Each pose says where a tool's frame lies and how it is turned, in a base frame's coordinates. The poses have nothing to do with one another.
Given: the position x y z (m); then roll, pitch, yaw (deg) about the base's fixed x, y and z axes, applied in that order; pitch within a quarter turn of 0, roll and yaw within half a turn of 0.
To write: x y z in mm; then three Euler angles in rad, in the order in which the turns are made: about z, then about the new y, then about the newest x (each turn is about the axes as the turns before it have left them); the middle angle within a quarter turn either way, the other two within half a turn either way. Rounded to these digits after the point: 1 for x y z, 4 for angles.
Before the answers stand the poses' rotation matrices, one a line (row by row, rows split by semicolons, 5 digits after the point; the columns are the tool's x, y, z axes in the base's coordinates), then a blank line. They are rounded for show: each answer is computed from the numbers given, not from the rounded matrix.
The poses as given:
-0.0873 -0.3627 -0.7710 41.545 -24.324 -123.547
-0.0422 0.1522 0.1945 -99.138 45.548 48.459
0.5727 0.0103 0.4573 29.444 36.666 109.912
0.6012 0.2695 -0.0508 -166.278 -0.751 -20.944
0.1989 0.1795 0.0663 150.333 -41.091 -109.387
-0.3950 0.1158 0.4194 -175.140 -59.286 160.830
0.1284 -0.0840 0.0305 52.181 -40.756 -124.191
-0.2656 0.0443 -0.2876 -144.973 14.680 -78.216
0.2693 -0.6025 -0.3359 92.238 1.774 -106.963
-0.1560 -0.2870 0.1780 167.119 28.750 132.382
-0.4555 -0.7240 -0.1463 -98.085 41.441 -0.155
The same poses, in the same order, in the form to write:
-0.50357 0.77473 -0.38238; -0.75945 -0.18593 0.62343; 0.41190 0.60434 0.68200
0.46442 -0.34851 -0.81416; 0.52417 -0.63283 0.56989; -0.71384 -0.69142 -0.11122
-0.27319 -0.91875 0.28508; 0.75418 -0.02059 0.65635; -0.59715 0.39431 0.69852
0.93385 -0.34435 0.09668; -0.35742 -0.90839 0.21699; 0.01311 -0.23719 -0.97137
-0.25018 -0.71166 -0.65647; -0.71093 0.59530 -0.37442; 0.65726 0.37303 -0.65487
-0.48243 0.25839 -0.83695; 0.16772 0.96507 0.20127; 0.85973 -0.04327 -0.50892
-0.42568 0.79700 -0.42847; -0.62658 0.08201 0.77503; 0.65284 0.59839 0.46447
0.19756 -0.83133 0.51949; -0.94697 -0.02485 0.32036; -0.25342 -0.55523 -0.79215
-0.29161 -0.04638 -0.95541; -0.95603 -0.01819 0.29269; -0.03096 0.99876 -0.03903
-0.59098 0.64780 0.48073; 0.64761 0.73631 -0.19608; -0.48099 0.19545 -0.85466
0.74963 -0.65565 -0.09041; -0.00203 -0.13887 0.99031; -0.66185 -0.74219 -0.10543

-87.3 -362.7 -771.0 -2.1563 -0.4245 0.7251
-42.2 152.2 194.5 0.8458 0.7950 -1.7303
572.7 10.3 457.3 1.9183 0.6399 0.5139
601.2 269.5 -50.8 -0.3655 -0.0131 -2.9021
198.9 179.5 66.3 -1.9092 -0.7172 2.6238
-395.0 115.8 419.4 2.8070 -1.0347 -3.0568
128.4 -84.0 30.5 -2.1675 -0.7113 0.9107
-265.6 44.3 -287.6 -1.3651 0.2562 -2.5303
269.3 -602.5 -335.9 -1.8669 0.0310 1.6099
-156.0 -287.0 178.0 2.3105 0.5018 2.9168
-455.5 -724.0 -146.3 -0.0027 0.7233 -1.7119

